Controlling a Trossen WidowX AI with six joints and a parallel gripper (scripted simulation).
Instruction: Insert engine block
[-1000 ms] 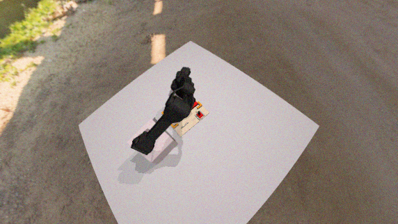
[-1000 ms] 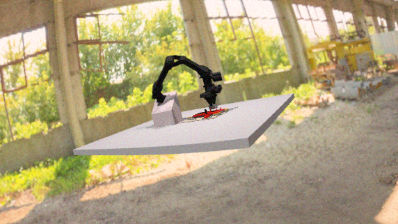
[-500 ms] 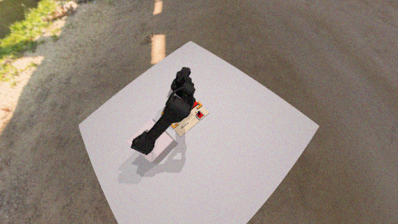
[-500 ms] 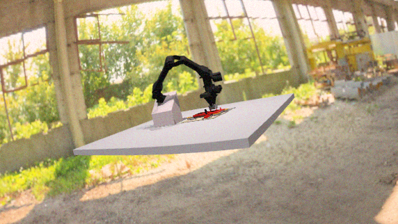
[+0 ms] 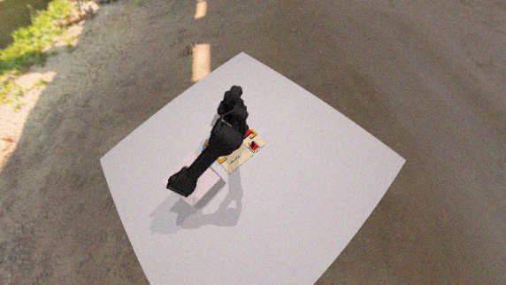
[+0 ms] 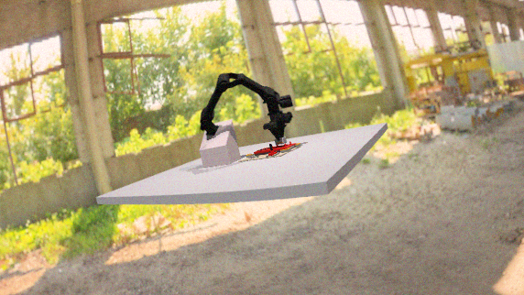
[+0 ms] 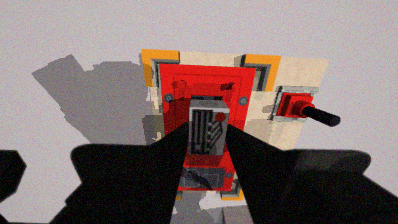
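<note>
My gripper tip is 1 cm above the grey engine block. Round my gripper tip: beige board: 4 cm behind, 3 cm to the right, 5 cm below.
</note>
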